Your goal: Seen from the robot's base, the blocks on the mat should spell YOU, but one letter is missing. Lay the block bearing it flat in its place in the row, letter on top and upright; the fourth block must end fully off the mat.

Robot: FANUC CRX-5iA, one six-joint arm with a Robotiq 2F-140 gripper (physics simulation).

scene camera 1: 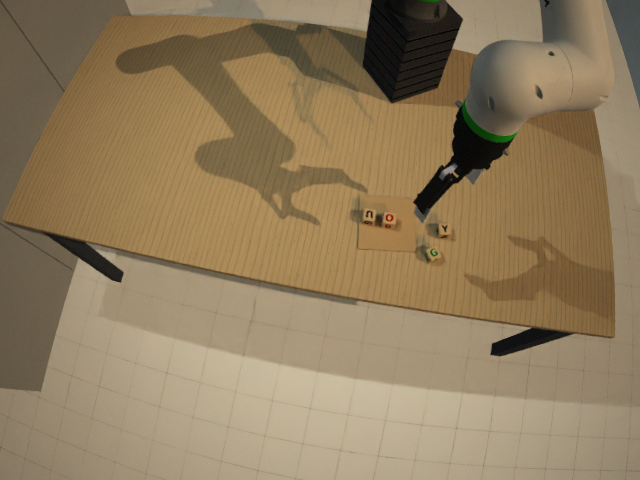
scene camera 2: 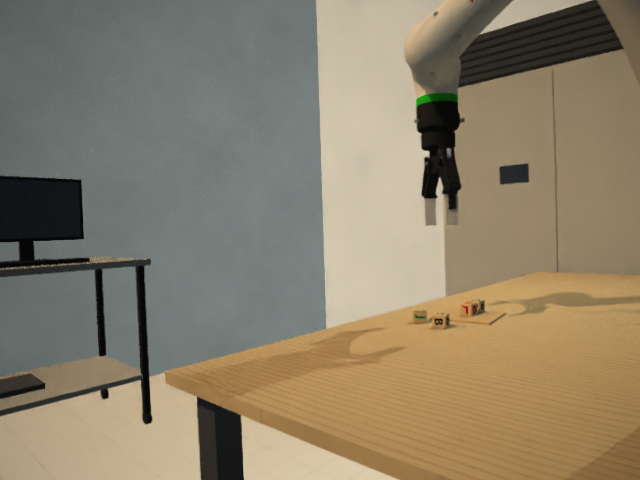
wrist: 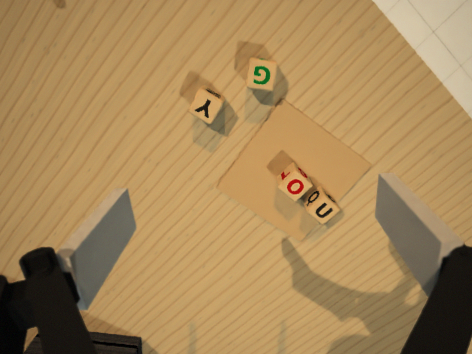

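The red O block [scene camera 1: 389, 219] [scene camera 2: 466, 309] [wrist: 295, 186] and black U block [scene camera 1: 369, 215] [wrist: 323, 207] lie side by side, letters up, on the thin mat [scene camera 1: 385, 242] [scene camera 2: 485, 320] [wrist: 320, 135]. The Y block [scene camera 1: 444, 230] [scene camera 2: 440, 320] [wrist: 206, 106] lies off the mat, beyond O's side; its Y faces up, reversed relative to U. The green G block [scene camera 1: 433, 253] [scene camera 2: 419, 316] [wrist: 262, 74] lies near a mat corner, off the mat, G up and turned. My gripper [scene camera 1: 448, 195] [scene camera 2: 441, 217] [wrist: 251, 202] is open and empty, high above the table.
The wooden table [scene camera 1: 170, 206] [scene camera 2: 491, 397] carries the mat and blocks. The dark ribbed robot pedestal [scene camera 1: 408, 62] stands at the table's base side. Arm and gripper shadows fall across the table. A cart with a monitor [scene camera 2: 41, 209] stands apart at the left in scene camera 2.
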